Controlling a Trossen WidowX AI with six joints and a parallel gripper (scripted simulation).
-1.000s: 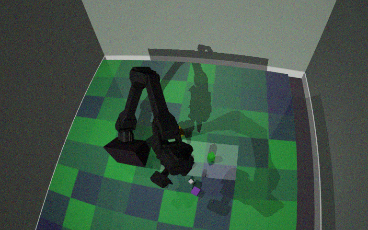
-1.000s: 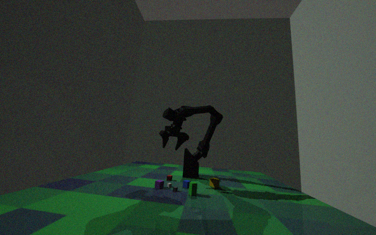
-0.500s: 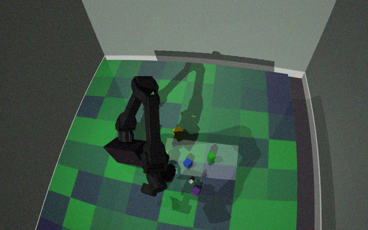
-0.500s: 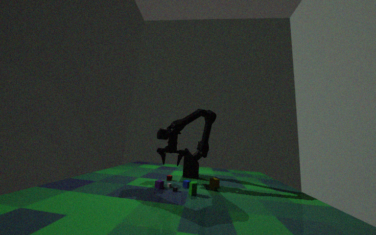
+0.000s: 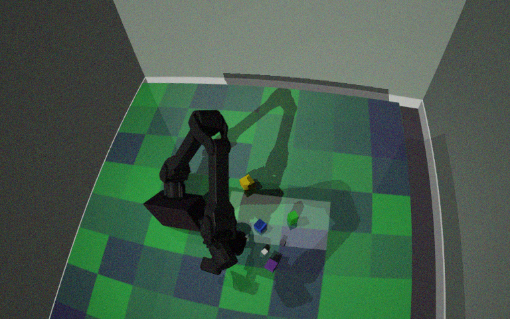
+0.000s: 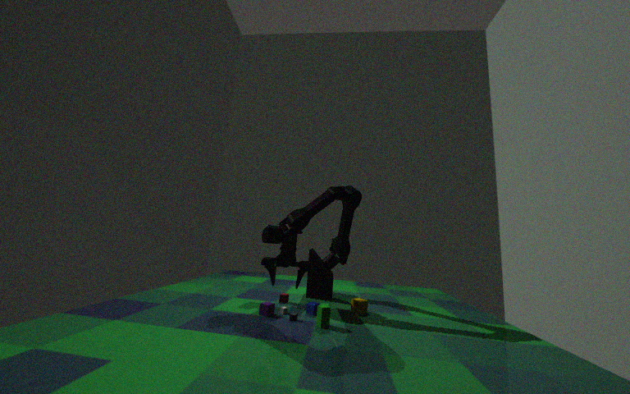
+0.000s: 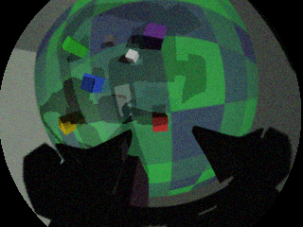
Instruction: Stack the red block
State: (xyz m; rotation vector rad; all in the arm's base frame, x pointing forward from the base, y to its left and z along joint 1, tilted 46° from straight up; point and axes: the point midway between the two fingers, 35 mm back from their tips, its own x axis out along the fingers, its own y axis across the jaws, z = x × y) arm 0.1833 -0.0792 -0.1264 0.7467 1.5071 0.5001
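Now: the red block 4 cm below my gripper tip. Round my gripper tip: purple block 16 cm ahead, 4 cm below, 2 cm to the right; then blue block 12 cm to the left, 11 cm ahead, 4 cm below; then small white block 13 cm ahead, 4 cm below, 2 cm to the left.
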